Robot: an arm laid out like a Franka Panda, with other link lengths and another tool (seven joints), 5 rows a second.
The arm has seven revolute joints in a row. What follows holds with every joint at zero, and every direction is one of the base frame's.
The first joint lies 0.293 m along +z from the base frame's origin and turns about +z.
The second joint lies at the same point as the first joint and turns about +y.
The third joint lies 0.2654 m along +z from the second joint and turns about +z.
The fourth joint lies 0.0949 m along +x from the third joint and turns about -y.
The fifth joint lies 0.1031 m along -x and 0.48 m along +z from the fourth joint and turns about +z.
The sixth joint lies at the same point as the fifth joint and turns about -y.
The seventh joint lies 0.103 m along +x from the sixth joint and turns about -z.
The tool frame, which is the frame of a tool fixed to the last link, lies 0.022 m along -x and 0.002 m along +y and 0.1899 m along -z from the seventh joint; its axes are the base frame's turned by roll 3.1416, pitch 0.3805 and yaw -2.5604 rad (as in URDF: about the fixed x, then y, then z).
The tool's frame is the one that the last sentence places.
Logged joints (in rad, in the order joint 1, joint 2, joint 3, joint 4, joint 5, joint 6, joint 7), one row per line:
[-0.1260, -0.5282, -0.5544, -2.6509, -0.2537, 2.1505, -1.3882]
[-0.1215, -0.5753, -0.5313, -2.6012, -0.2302, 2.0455, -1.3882]
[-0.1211, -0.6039, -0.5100, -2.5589, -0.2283, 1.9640, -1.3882]
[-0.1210, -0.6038, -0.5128, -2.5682, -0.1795, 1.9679, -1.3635]
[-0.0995, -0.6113, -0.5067, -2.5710, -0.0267, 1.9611, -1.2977]
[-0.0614, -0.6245, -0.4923, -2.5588, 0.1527, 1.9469, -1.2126]
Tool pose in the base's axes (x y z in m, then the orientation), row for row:
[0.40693, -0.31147, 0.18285, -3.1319, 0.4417, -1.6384]
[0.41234, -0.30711, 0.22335, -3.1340, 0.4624, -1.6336]
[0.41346, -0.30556, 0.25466, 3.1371, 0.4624, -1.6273]
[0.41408, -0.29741, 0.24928, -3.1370, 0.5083, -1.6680]
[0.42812, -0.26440, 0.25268, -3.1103, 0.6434, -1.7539]
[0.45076, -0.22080, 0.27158, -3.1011, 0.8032, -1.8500]
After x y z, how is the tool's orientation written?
As angles about the fixed x, y, z axes (roll, pitch, yaw), in radians.
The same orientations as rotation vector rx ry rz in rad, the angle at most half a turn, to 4 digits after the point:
[-1.8977, 2.0350, 0.4167]
[-1.8919, 2.0182, 0.4381]
[-1.9059, 2.0146, 0.4529]
[-1.8288, 2.0182, 0.4707]
[-1.6391, 1.9916, 0.5187]
[-1.4367, 1.9410, 0.5781]

